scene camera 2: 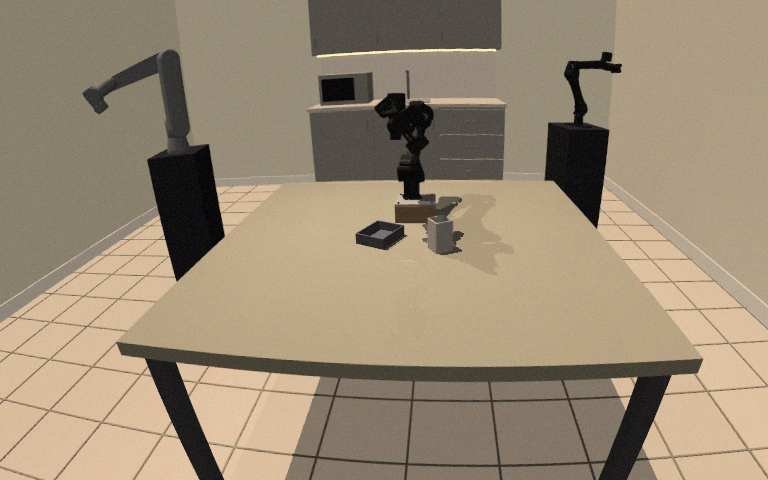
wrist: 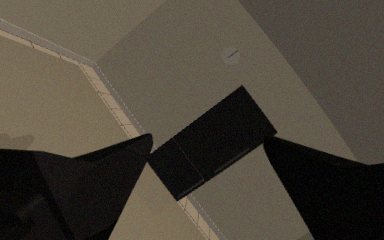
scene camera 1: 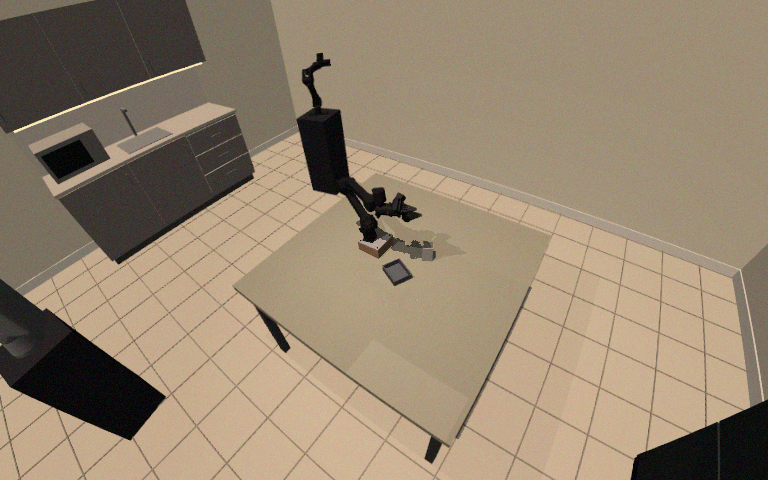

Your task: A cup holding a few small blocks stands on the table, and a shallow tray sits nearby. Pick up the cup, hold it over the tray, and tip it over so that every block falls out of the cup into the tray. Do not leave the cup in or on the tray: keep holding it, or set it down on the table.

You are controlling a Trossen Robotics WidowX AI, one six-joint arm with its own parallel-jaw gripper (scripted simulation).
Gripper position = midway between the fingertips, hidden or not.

My gripper (scene camera 2: pixel 406 125) is open, with nothing in its grasp. Also in view: a grey square cup (scene camera 2: pixel 440 228).
My gripper shows as well in the wrist view (wrist: pixel 207 140).
